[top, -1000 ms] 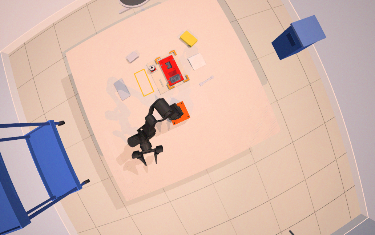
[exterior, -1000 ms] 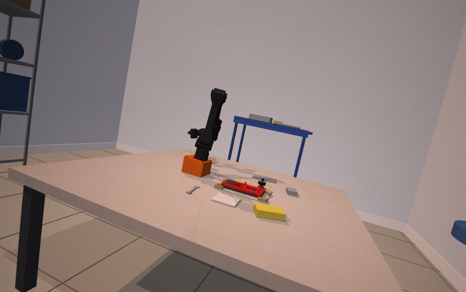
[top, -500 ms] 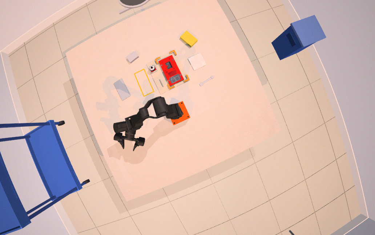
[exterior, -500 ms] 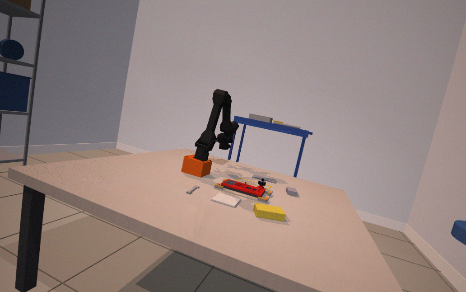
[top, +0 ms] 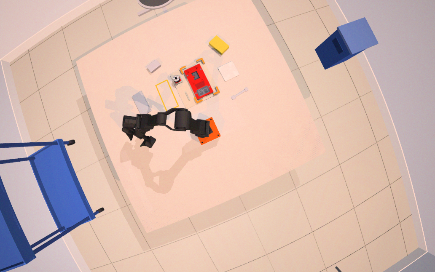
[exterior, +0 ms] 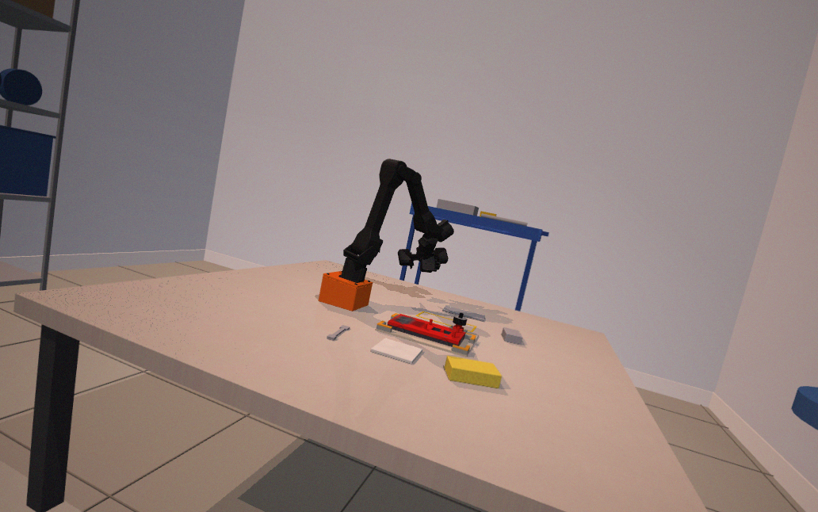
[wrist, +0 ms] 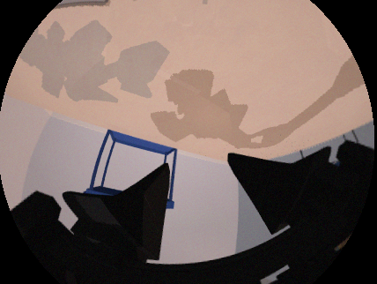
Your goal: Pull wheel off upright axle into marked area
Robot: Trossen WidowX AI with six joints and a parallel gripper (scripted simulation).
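Now: gripper tip 230 mm short of the grey wheel, 380 mm to the left of it and 70 mm above it. From my gripper tip the other things lie so: white plate: 130 mm ahead, 680 mm to the right, 110 mm below; then axle block: 230 mm ahead, 370 mm to the right, 80 mm below; then wrench: 20 mm behind, 670 mm to the right, 110 mm below.
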